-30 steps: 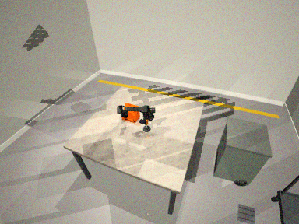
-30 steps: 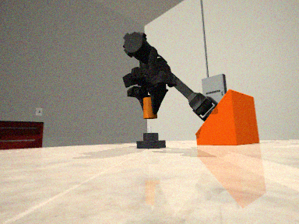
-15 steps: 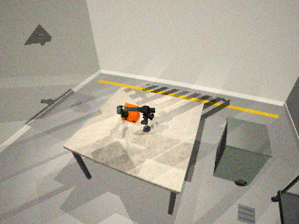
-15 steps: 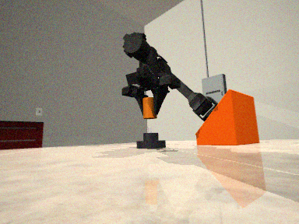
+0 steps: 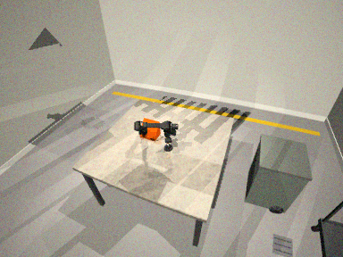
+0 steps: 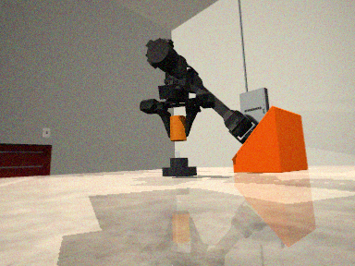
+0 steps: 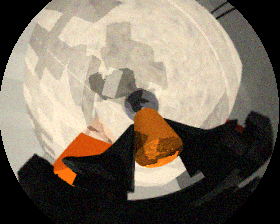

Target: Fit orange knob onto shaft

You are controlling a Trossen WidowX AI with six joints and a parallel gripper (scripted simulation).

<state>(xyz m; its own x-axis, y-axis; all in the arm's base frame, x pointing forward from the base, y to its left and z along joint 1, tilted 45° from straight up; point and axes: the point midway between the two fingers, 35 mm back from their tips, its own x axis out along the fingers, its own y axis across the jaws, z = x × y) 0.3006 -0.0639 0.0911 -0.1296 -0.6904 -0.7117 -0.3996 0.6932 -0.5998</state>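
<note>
Right now my gripper tip is 3 cm below the orange knob. From my gripper tip the other things lie so: round dark pedestal 6 cm below.
</note>
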